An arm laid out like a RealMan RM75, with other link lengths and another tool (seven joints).
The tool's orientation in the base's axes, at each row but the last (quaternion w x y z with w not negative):
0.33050, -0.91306, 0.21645, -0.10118
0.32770, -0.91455, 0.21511, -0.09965
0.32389, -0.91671, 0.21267, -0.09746
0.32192, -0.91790, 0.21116, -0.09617
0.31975, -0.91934, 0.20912, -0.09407
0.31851, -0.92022, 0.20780, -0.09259
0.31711, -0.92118, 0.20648, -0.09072
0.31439, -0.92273, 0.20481, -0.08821
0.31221, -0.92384, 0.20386, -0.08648
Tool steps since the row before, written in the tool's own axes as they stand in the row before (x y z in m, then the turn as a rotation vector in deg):
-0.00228, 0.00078, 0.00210, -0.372, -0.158, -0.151
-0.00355, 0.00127, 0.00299, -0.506, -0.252, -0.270
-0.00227, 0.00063, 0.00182, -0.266, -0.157, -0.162
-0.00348, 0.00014, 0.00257, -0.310, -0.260, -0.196
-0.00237, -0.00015, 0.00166, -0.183, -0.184, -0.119
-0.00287, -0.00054, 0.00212, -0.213, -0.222, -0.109
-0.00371, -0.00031, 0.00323, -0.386, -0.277, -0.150
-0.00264, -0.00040, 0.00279, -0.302, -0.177, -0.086
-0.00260, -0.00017, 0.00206, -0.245, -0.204, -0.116
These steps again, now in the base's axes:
-0.00159, 0.00169, -0.00220, -0.327, 0.196, 0.202
-0.00260, 0.00241, -0.00325, -0.454, 0.256, 0.348
-0.00165, 0.00159, -0.00190, -0.237, 0.141, 0.214
-0.00235, 0.00288, -0.00222, -0.253, 0.214, 0.303
-0.00156, 0.00207, -0.00129, -0.141, 0.146, 0.201
-0.00176, 0.00281, -0.00143, -0.152, 0.192, 0.216
-0.00227, 0.00361, -0.00247, -0.302, 0.285, 0.276
-0.00143, 0.00295, -0.00204, -0.240, 0.211, 0.166
-0.00170, 0.00236, -0.00161, -0.188, 0.190, 0.209

